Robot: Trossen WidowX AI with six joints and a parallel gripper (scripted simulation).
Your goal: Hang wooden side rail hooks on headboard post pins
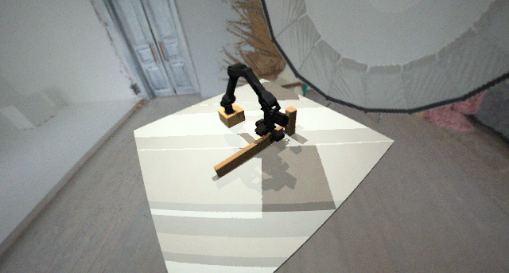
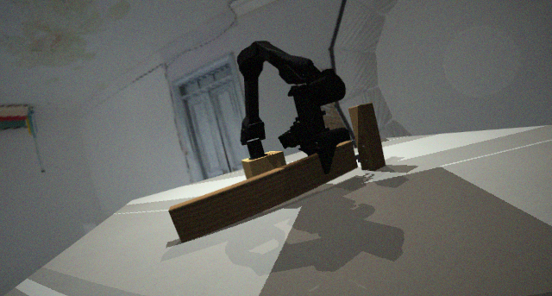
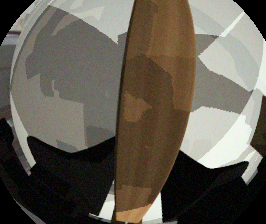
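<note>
My gripper tip is now 170 mm to the right of the headboard post and 40 mm below it.
</note>
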